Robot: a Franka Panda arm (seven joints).
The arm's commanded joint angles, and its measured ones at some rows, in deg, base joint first. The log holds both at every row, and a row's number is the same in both.
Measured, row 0:
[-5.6 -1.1 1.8 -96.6 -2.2 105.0 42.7]
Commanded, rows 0 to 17:
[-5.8 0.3 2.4 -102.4 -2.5 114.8 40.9]
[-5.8 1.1 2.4 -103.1 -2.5 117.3 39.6]
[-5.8 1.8 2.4 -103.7 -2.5 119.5 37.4]
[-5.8 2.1 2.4 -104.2 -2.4 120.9 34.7]
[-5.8 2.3 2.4 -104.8 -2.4 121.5 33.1]
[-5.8 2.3 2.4 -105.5 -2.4 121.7 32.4]
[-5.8 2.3 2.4 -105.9 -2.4 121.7 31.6]
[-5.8 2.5 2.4 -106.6 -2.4 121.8 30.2]
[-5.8 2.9 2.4 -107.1 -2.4 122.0 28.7]
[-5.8 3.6 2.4 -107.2 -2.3 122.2 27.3]
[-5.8 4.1 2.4 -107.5 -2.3 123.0 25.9]
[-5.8 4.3 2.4 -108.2 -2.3 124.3 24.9]
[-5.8 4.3 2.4 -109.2 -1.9 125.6 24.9]
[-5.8 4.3 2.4 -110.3 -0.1 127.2 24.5]
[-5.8 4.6 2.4 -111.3 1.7 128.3 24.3]
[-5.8 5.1 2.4 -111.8 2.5 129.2 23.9]
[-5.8 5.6 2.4 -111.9 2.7 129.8 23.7]
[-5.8 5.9 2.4 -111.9 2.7 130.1 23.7]
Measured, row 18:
[-5.5 5.5 1.9 -110.6 1.1 127.6 25.3]
